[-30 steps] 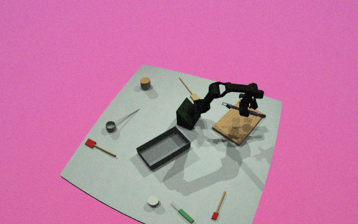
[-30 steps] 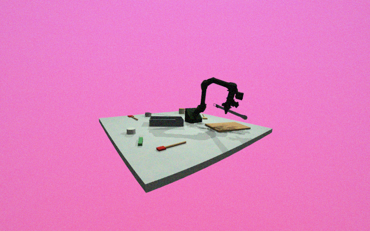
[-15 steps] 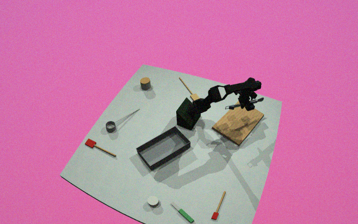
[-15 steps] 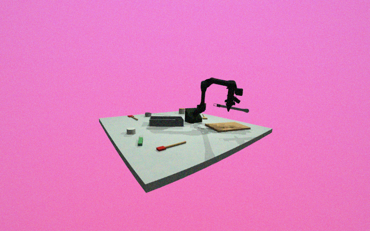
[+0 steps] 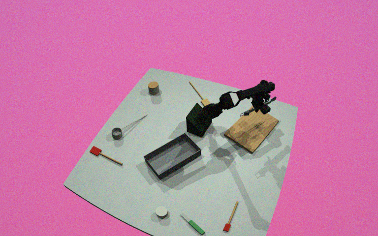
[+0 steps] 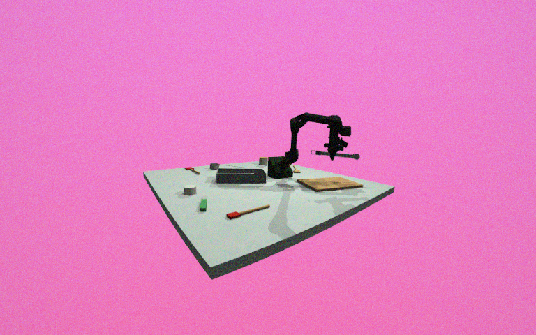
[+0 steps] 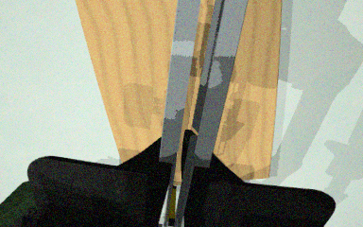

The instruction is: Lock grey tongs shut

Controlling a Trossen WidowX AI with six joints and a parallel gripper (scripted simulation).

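My gripper tip is 150 mm above the wooden board. From my gripper tip the other things lie so: green-handled tool (770 mm ahead, 170 mm to the right, 150 mm below); then white puck (770 mm ahead, 340 mm to the right, 140 mm below); then roasting tin (420 mm to the right, 390 mm ahead, 130 mm below).
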